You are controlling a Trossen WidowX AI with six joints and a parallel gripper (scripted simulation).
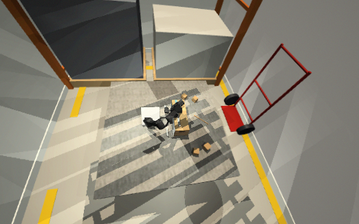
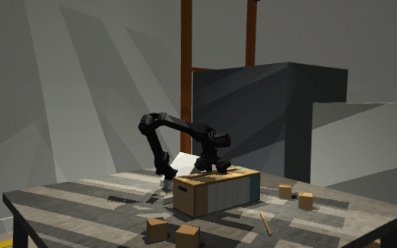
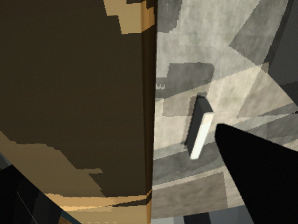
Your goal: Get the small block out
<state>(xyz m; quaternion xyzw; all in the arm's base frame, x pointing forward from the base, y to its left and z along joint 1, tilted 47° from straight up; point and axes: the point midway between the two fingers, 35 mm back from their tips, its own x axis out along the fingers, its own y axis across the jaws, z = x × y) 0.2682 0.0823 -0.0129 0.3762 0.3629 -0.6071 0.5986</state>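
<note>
Now: the purple block 6 cm ahead of my gripper tip and 2 cm to the left of it. From my gripper tip the other things lie so: thin wooden stick 34 cm ahead, 7 cm to the right, 8 cm below.
</note>
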